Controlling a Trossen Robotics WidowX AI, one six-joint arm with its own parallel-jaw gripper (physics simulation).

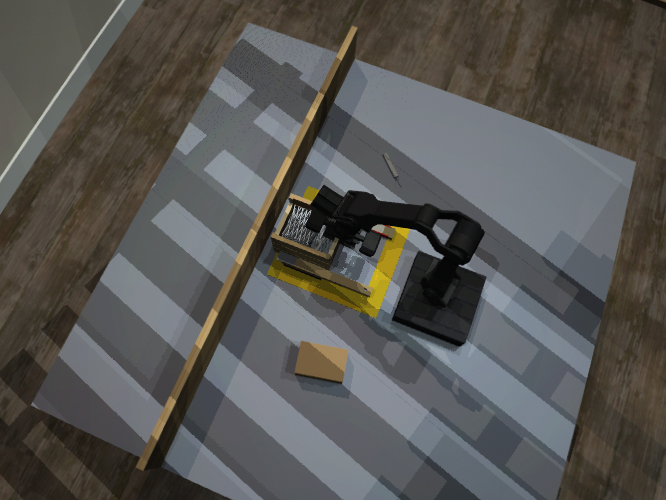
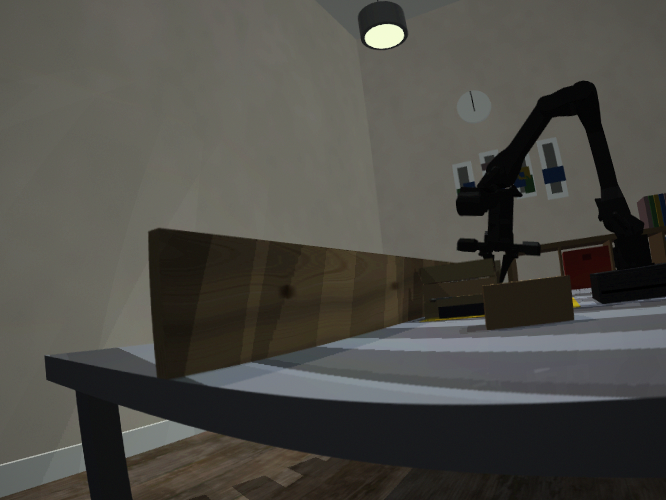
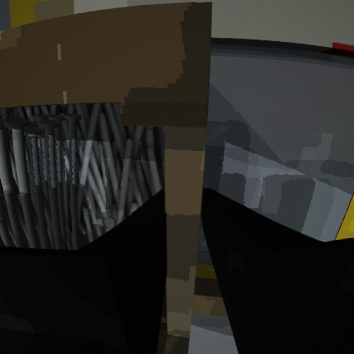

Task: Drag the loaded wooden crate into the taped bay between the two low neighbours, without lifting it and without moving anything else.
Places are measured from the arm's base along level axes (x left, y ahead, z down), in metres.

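Pixels of known places: gripper, fingertip midpoint: (image 1: pixel 336 239) (image 3: pixel 185 197); arm's base at its link origin: (image 1: pixel 437 295) (image 2: pixel 635 267).
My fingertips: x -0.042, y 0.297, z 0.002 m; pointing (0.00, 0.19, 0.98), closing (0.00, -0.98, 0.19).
Note:
Ahead of a thing's pixels: the offset from my fingertips to its top centre.
The wooden crate {dx +0.011, dy +0.072, dz -0.059 m} (image 1: pixel 301 251) (image 2: pixel 457 272) (image 3: pixel 100 55), full of grey nails, stands at the tall board's side of the bay outlined in yellow tape {dx +0.003, dy -0.148, dz +0.053 m} (image 1: pixel 395 250) (image 3: pixel 346 222). It looks level; its underside is hidden. My gripper (image 1: pixel 337 240) (image 2: pixel 502 278) (image 3: pixel 185 197) is shut on the crate's end wall nearest the robot base, one finger inside and one outside. A low neighbour with a wooden edge {dx +0.095, dy -0.004, dz +0.011 m} (image 1: pixel 328 279) (image 2: pixel 462 310) lies along one side of the bay. The other low neighbour, pale with a red strip {dx -0.092, dy -0.016, dz +0.039 m} (image 1: pixel 383 231) (image 3: pixel 280 20), is partly hidden by the arm.
The tall wooden board (image 1: pixel 247 252) (image 2: pixel 285 290) runs close behind the crate; any gap is hard to tell. A tan block {dx +0.311, dy -0.084, dz -0.006 m} (image 1: pixel 321 361) (image 2: pixel 528 304) stands apart from the bay. A thin grey tool {dx -0.279, dy -0.067, dz +0.042 m} (image 1: pixel 390 165) lies beyond the arm. The black robot base (image 1: pixel 441 317) is opposite the board.

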